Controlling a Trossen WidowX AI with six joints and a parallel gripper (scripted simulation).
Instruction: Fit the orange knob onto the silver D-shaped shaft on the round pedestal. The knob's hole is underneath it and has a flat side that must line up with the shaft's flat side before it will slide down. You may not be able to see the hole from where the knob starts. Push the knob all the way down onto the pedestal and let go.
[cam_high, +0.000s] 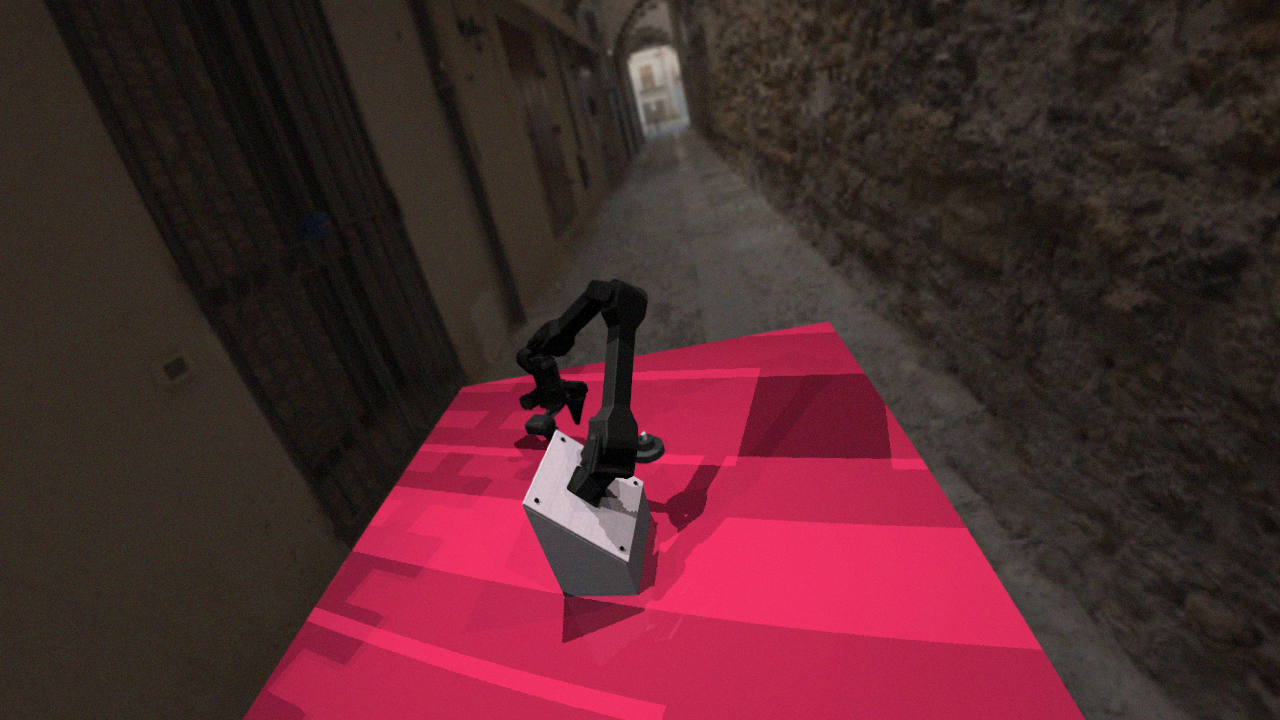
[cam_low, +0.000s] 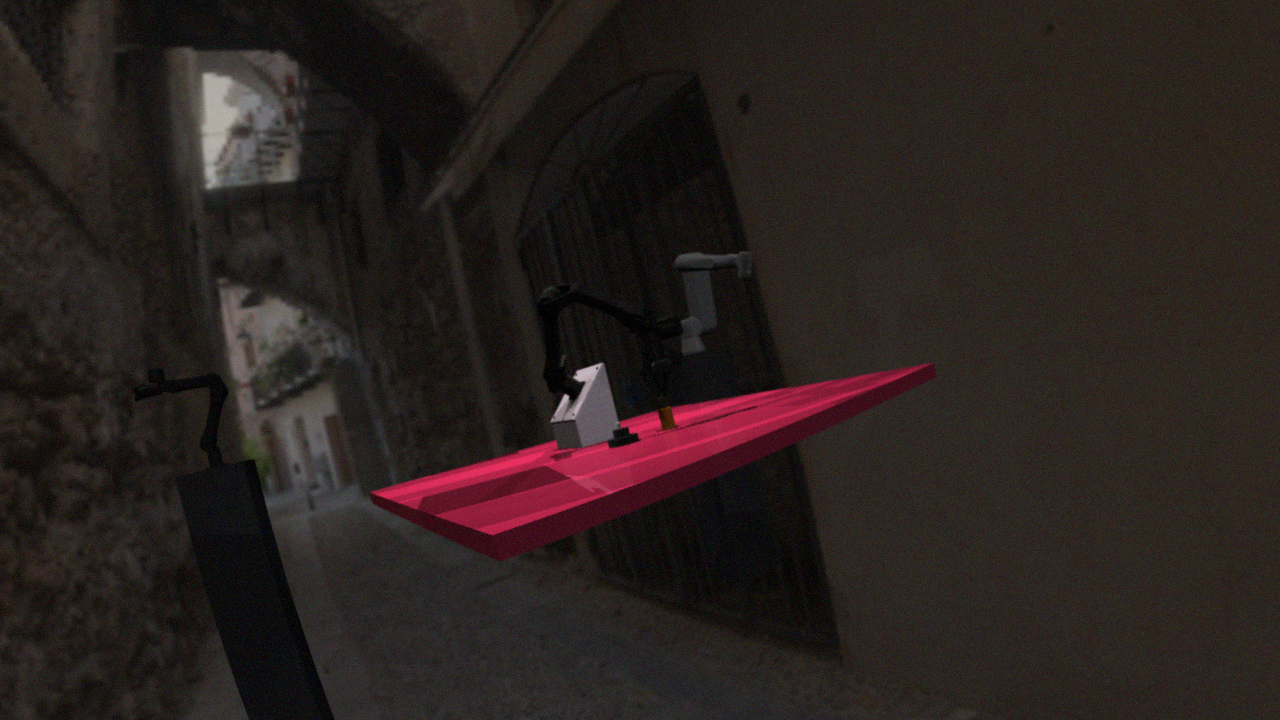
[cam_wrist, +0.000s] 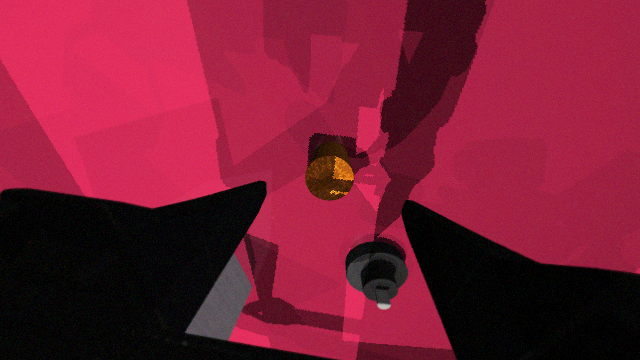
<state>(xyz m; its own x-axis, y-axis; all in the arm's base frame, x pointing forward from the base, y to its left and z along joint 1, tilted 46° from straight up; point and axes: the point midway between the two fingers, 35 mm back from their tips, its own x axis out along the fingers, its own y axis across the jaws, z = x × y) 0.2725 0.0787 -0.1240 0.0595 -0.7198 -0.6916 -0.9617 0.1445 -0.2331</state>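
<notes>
The orange knob is 50 mm below my gripper tip. The rest, counted from my gripper tip: dark round pedestal (170 mm to the right, 60 mm below, 40 mm ahead).
</notes>
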